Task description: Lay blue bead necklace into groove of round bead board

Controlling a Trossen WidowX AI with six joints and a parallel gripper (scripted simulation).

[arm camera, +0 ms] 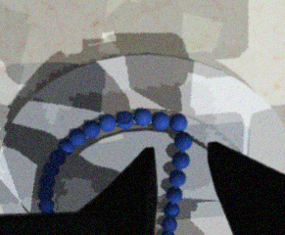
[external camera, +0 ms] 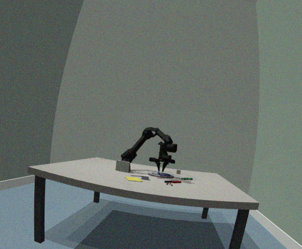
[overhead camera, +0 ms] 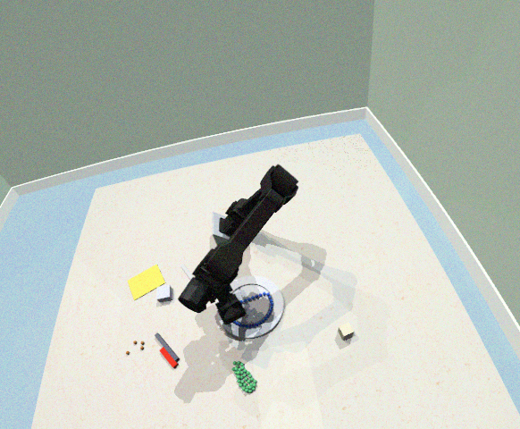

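Now: the round bead board 6 cm to the left of my gripper tip and 3 cm below it. The rest, counted from my gripper tip: white cube 21 cm to the right, 7 cm behind, 3 cm below; then grey tool 19 cm to the right, 12 cm ahead, 3 cm below; then stick 13 cm to the right, 13 cm behind, 4 cm below.
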